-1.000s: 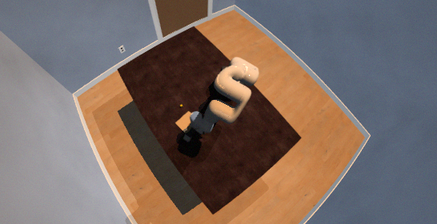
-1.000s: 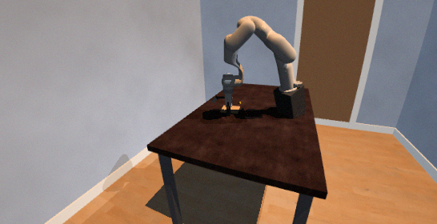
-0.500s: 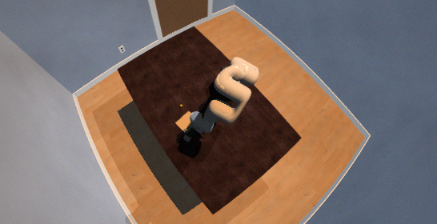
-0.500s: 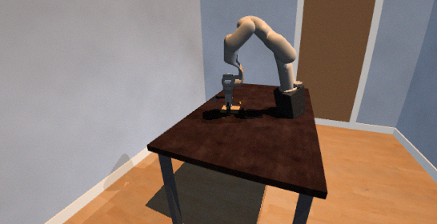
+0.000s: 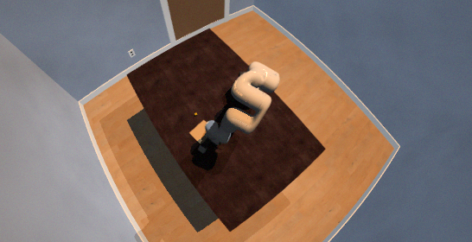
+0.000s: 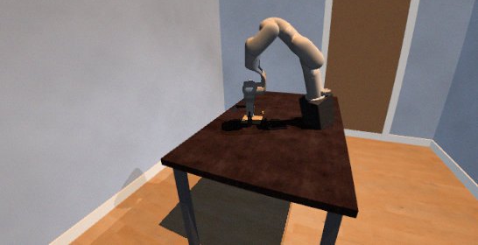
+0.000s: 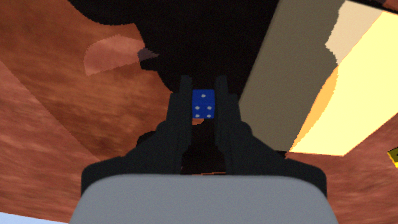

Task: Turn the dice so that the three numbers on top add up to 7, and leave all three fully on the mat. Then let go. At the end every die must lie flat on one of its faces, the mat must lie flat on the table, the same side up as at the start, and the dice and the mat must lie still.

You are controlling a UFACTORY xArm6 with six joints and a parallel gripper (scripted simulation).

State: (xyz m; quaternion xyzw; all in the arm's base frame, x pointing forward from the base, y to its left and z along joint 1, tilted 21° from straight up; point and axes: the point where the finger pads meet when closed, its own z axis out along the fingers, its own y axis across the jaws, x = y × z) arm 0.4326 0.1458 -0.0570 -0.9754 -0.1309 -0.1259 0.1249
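The blue die is 1 cm behind my hand and 1 cm below it. Also, from my hand: mat 2 cm ahead, 10 cm to the right, 2 cm below; yellow die 2 cm behind, 24 cm to the right, 1 cm below; black die 8 cm behind, 11 cm to the right, 1 cm below.
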